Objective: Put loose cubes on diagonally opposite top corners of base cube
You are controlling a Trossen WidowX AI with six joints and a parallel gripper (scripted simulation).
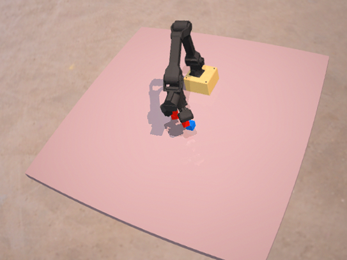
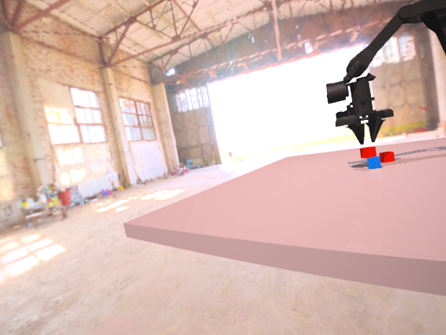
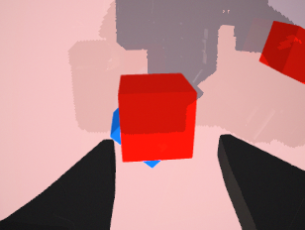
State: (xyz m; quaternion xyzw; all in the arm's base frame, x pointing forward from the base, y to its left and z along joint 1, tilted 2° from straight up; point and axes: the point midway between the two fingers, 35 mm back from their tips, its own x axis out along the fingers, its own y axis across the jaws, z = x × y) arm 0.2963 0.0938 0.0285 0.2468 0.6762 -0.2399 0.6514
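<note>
The blue cube is 1 cm behind my gripper tip, 2 cm to the left of it and 6 cm below it.
</note>
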